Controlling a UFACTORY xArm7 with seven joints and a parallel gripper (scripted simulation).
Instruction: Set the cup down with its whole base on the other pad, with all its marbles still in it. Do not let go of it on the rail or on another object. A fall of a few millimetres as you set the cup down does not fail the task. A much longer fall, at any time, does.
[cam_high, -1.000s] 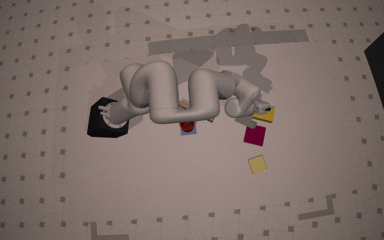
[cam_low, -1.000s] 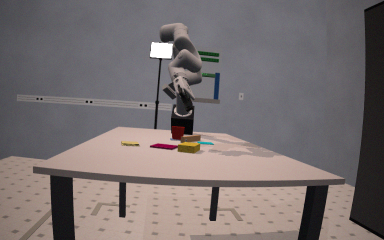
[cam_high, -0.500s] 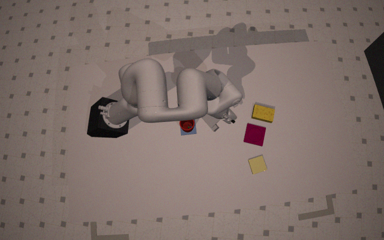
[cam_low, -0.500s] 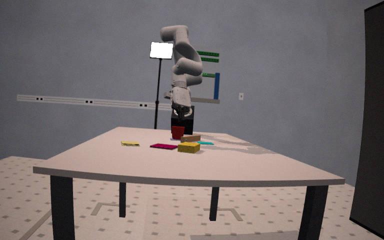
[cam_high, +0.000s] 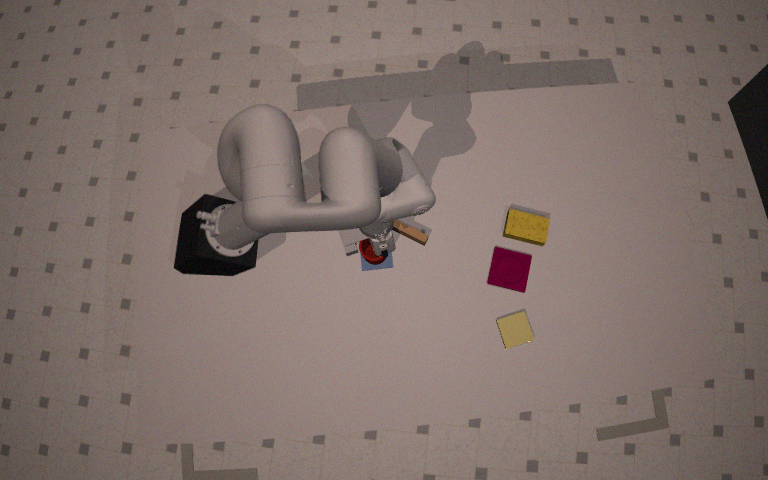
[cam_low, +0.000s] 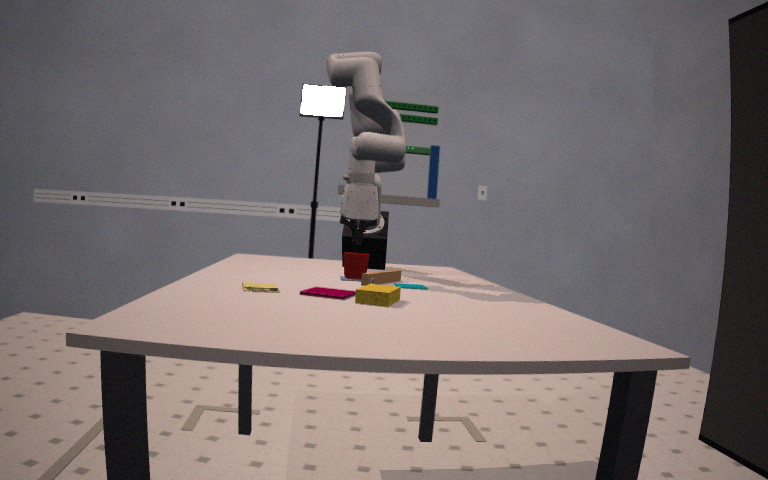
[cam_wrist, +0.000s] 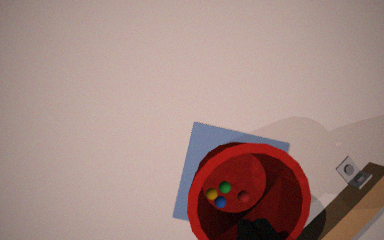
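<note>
Now: hand 9 cm above the red cup and 2 cm past it. From my hand the other things lie so: wooden rail: 11 cm below, 8 cm to the left, 3 cm ahead; then green marble: 10 cm below, 1 cm to the right, 1 cm behind; then yellow sponge block: 38 cm ahead, 10 cm below, 8 cm to the left.
</note>
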